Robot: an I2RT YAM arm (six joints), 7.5 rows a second.
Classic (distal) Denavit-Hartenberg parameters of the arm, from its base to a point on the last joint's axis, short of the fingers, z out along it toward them. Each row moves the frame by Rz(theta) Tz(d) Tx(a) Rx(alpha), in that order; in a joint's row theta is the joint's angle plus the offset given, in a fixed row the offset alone. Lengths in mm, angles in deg.
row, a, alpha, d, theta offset
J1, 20, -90, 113.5, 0
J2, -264, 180, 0, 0
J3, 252.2, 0, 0, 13.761
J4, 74, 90, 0, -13.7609
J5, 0, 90, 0, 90
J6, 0, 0, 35.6, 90
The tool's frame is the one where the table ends.
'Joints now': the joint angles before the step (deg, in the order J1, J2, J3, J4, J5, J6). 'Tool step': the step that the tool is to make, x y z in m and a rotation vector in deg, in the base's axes. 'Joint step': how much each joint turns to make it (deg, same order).
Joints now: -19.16, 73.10, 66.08, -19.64, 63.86, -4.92
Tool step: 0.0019, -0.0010, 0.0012, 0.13, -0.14, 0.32
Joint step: -0.09, 0.43, 0.55, 0.04, -0.44, -0.08
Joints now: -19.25, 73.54, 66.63, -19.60, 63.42, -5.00
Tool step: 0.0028, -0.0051, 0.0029, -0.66, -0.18, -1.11
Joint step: -0.76, 0.97, 0.96, 1.11, 0.56, -0.80
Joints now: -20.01, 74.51, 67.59, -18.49, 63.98, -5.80
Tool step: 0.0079, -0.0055, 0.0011, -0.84, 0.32, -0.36
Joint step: -0.47, 1.83, 1.01, 2.60, 0.27, -1.98
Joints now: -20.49, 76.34, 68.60, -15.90, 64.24, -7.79
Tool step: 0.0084, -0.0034, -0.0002, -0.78, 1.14, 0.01
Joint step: -0.03, 1.79, 0.84, 2.35, 0.41, -2.44
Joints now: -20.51, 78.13, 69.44, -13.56, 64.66, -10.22
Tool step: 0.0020, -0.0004, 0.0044, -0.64, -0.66, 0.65
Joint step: 0.04, 0.17, 0.48, 1.71, -0.44, -1.31
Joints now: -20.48, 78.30, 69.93, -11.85, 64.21, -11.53
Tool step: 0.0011, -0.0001, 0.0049, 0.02, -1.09, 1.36
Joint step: -0.02, 0.01, 0.79, 0.41, -1.43, -0.19
